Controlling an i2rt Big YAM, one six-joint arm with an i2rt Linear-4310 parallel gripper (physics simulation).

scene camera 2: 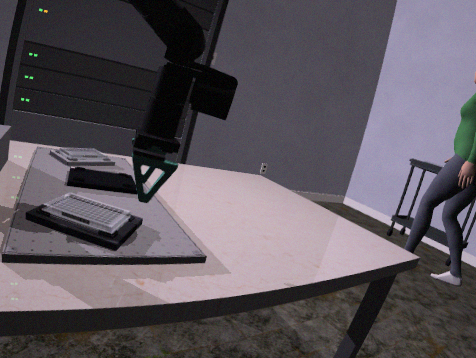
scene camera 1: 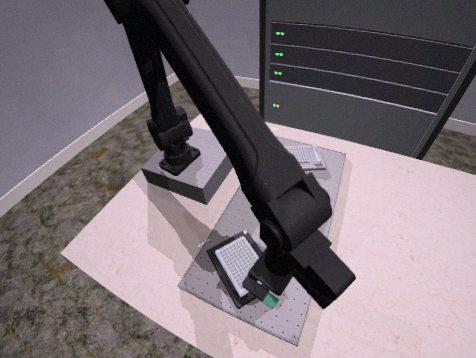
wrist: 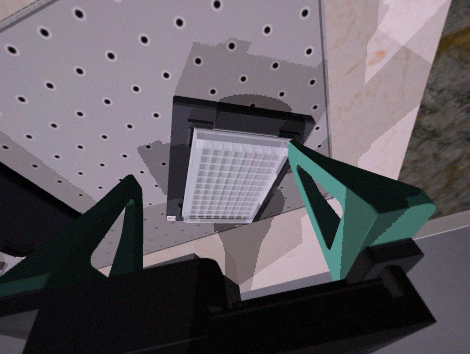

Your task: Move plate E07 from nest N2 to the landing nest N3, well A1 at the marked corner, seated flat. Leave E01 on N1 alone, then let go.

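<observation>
A clear plate (scene camera 1: 239, 262) (scene camera 2: 87, 212) (wrist: 232, 180) sits on the dark near nest (scene camera 1: 227, 276) (scene camera 2: 117, 239) (wrist: 240, 114); I cannot read its name. A white tag (scene camera 1: 245, 232) (wrist: 171, 218) marks one nest corner. A bare black nest (scene camera 2: 100, 181) (wrist: 30, 205) lies behind it, hidden by the arm in scene camera 1. Another clear plate (scene camera 1: 305, 154) (scene camera 2: 82, 152) sits on the grey far nest (scene camera 1: 315, 167) (scene camera 2: 95, 163). My gripper (scene camera 1: 270, 299) (scene camera 2: 144, 200) (wrist: 212, 164) is open and empty above the near plate, its fingers to either side in the wrist view.
The nests stand on a grey perforated board (scene camera 1: 285, 325) (scene camera 2: 170, 245) (wrist: 125, 30) on the pale table (scene camera 1: 390, 240) (scene camera 2: 250, 240). The arm's base block (scene camera 1: 200, 187) stands beside the board. A dark equipment cabinet (scene camera 1: 350, 115) stands behind; a person (scene camera 2: 465, 135) and a cart (scene camera 2: 425, 164) are at the right.
</observation>
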